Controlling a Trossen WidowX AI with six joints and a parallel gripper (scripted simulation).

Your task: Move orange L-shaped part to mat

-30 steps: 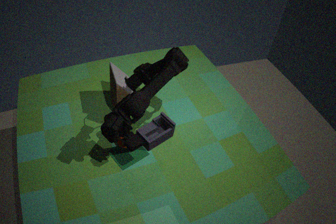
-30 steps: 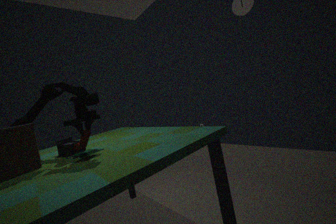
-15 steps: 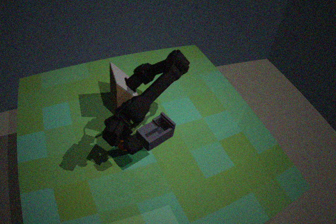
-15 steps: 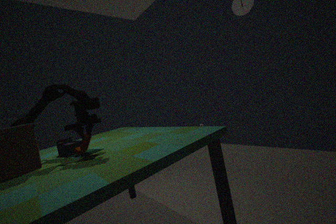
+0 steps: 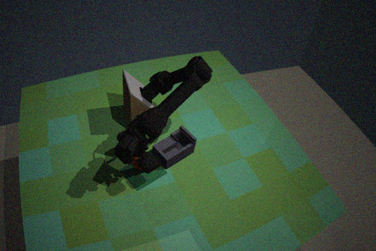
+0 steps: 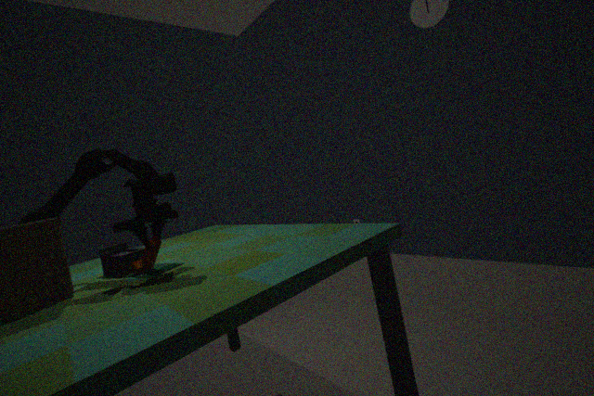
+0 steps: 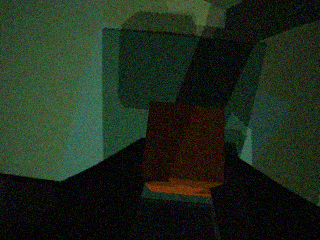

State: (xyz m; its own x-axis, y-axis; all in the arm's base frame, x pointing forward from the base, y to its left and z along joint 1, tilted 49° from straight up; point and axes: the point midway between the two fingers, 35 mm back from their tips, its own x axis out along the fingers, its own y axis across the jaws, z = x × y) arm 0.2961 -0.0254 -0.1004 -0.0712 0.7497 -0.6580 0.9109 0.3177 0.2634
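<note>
Right now the orange L-shaped part is 30 mm below my gripper tip, 30 mm behind it and 20 mm to the left of it.
</note>
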